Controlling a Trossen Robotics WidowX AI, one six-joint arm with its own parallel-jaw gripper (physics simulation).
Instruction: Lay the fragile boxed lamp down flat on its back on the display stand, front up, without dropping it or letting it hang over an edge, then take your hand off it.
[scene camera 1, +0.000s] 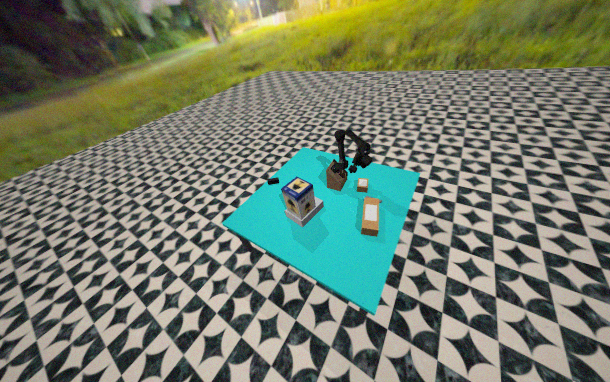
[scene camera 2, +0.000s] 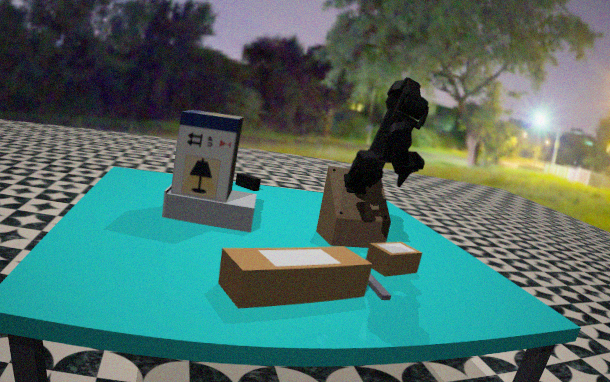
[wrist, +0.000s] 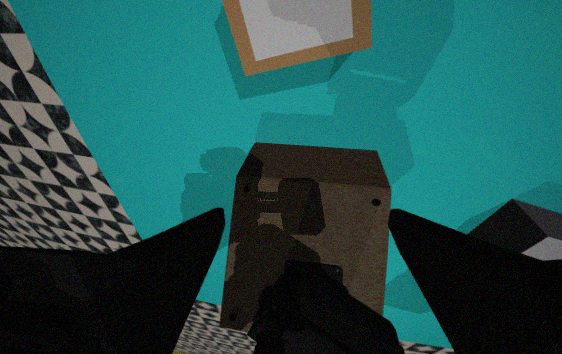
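Pixels of known places: gripper, fingertip midpoint: (scene camera 2: 384, 186) (wrist: 305, 216); arm's base, link origin: (scene camera 1: 334, 169) (scene camera 2: 354, 184) (wrist: 311, 291).
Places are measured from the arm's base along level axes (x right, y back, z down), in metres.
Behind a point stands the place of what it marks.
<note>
The boxed lamp (scene camera 1: 298, 196) @(x 0.048, y -0.522, z -0.138 m) (scene camera 2: 202, 160) @(x 0.030, y -0.463, z -0.012 m), white with a dark blue top band and lamp pictures, stands upright towards one end of the display stand (scene camera 1: 311, 216) @(x 0.014, y -0.456, z 0.145 m) (scene camera 2: 210, 212) @(x 0.007, y -0.423, z 0.131 m). The stand is a low, pale grey block, and part of its top is bare beside the box. My gripper (scene camera 1: 353, 169) @(x -0.159, y 0.012, z -0.031 m) (scene camera 2: 401, 182) (wrist: 305, 216) @(x -0.159, y 0.012, z -0.031 m) is open and empty. It hangs in the air near the arm's brown base, well away from the lamp box. In the wrist view its two black fingers are wide apart, with the base showing beyond them.
A small brown box (scene camera 1: 362, 185) @(x -0.260, y 0.002, z 0.114 m) (scene camera 2: 394, 260) @(x -0.306, y 0.006, z 0.127 m) (wrist: 300, 67) @(x -0.210, y 0.030, z 0.111 m) with a white label lies near the wedge-shaped base (scene camera 1: 336, 181) @(x -0.051, y -0.077, z 0.064 m) (scene camera 2: 350, 227) @(x -0.089, y -0.029, z 0.111 m) (wrist: 355, 245) @(x -0.042, y -0.044, z 0.039 m). A longer brown box (scene camera 1: 370, 225) @(x -0.430, y -0.402, z 0.091 m) (scene camera 2: 300, 287) @(x -0.462, y -0.295, z 0.133 m) and a grey bar (scene camera 2: 380, 288) @(x -0.408, y -0.079, z 0.159 m) lie nearby. A black block (scene camera 1: 273, 181) @(x 0.565, y -0.214, z 0.138 m) (scene camera 2: 248, 181) @(x 0.552, y -0.206, z 0.139 m) shows beyond the stand.
</note>
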